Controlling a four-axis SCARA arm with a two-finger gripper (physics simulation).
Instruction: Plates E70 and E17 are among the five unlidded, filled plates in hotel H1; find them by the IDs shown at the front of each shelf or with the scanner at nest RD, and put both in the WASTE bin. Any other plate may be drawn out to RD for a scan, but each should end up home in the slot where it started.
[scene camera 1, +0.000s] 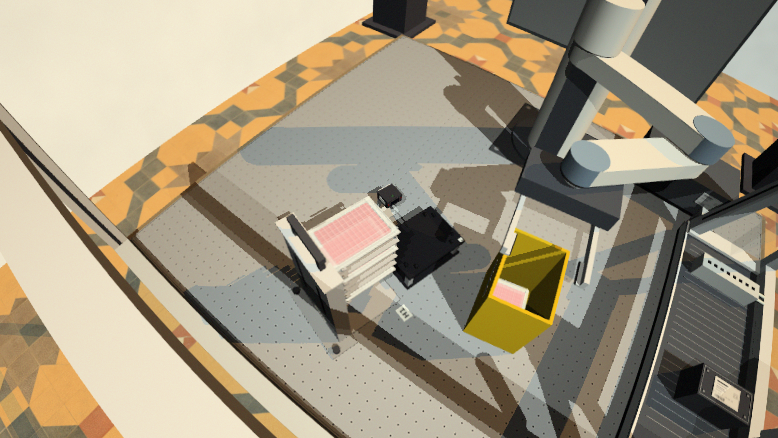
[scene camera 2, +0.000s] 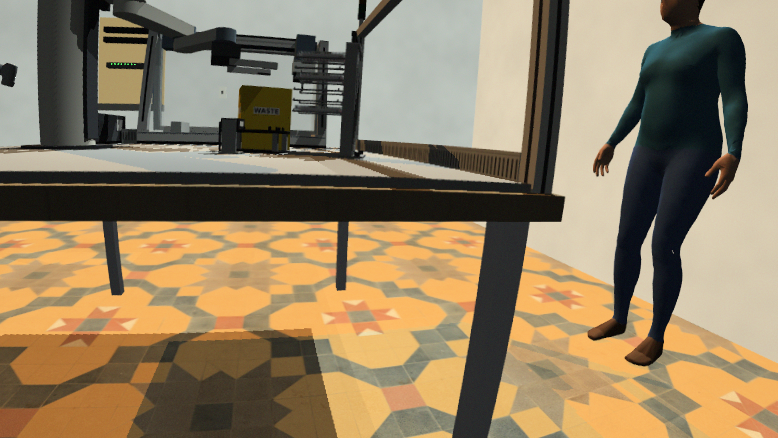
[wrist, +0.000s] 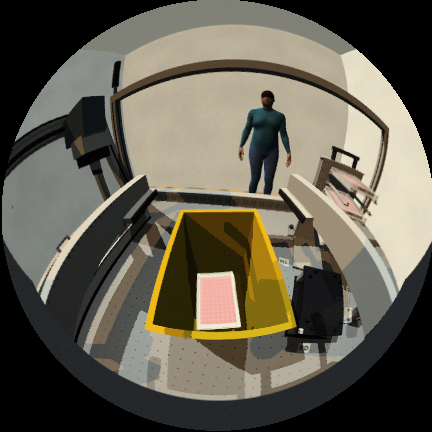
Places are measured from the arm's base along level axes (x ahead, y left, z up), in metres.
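Pixels of known places: gripper, fingertip midpoint: (scene camera 1: 543, 268) (scene camera 2: 273, 69) (wrist: 217, 180); arm's base, origin of the base link: (scene camera 1: 548, 148).
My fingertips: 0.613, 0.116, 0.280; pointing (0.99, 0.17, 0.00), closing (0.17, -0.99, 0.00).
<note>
Ahead of a thing's pixels: the offset from my fingertips to its top centre, as dx, dy, dz. "spot": to the spot under its first point.
My gripper (scene camera 1: 545, 261) (scene camera 2: 253, 67) (wrist: 217, 180) is open and empty, its fingers wide apart above the yellow WASTE bin {-0.025, -0.006, -0.067} (scene camera 1: 506, 329) (scene camera 2: 266, 102) (wrist: 220, 335). A pink filled plate {-0.026, +0.000, -0.232} (scene camera 1: 510, 293) (wrist: 218, 300) lies low inside the bin; whether another is under it I cannot tell. Hotel H1 (scene camera 1: 333, 278) (scene camera 2: 349, 103) stands apart from the bin, with a pink plate {+0.132, -0.287, +0.001} (scene camera 1: 353, 231) on its top level and several pale plate or shelf edges below. No plate ID is readable. The black nest RD {-0.038, -0.238, -0.197} (scene camera 1: 427, 244) (wrist: 320, 300) bears no plate.
A small black device {-0.088, -0.364, -0.183} (scene camera 1: 389, 194) stands beside the nest. The H1 label {spot: +0.105, -0.179, -0.267} (scene camera 1: 403, 312) lies in front of the hotel. A black box with a white label {spot: -0.073, +0.435, -0.147} (scene camera 1: 715, 391) is beyond the table's right edge. A person (scene camera 2: 691, 108) (wrist: 265, 135) stands beyond the table.
</note>
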